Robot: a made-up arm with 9 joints.
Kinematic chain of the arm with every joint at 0, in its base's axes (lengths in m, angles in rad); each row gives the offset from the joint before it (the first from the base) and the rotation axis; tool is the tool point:
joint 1: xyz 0 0 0.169 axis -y
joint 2: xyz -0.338 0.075 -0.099 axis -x
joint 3: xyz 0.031 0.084 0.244 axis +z
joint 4: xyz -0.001 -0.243 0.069 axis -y
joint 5: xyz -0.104 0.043 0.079 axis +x
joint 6: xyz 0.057 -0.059 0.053 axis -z
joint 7: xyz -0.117 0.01 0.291 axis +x
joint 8: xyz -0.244 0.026 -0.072 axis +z
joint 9: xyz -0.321 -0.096 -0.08 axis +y
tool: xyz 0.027 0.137 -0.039
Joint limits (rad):
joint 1: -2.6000..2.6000
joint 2: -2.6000..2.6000
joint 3: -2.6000..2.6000
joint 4: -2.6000..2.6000
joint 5: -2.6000..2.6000
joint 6: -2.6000..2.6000
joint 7: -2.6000..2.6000
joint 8: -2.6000..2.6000
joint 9: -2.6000..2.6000
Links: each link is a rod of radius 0.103 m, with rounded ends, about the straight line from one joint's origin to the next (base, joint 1, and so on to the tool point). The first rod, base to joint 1, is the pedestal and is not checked.
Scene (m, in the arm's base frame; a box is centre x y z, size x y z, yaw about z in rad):
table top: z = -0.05
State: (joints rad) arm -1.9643 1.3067 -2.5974 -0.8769 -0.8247 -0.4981 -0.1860 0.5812 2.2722
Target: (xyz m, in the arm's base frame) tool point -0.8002 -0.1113 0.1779
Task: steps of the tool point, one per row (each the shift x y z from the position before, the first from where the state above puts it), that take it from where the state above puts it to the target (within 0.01 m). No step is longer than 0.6 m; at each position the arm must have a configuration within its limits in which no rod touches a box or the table.
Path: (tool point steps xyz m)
1: -0.4920 -0.0676 -0.1716
2: -0.4123 -0.3399 -0.1611
3: -0.1550 -0.5098 -0.1499
4: 0.1684 -0.4786 -0.1197

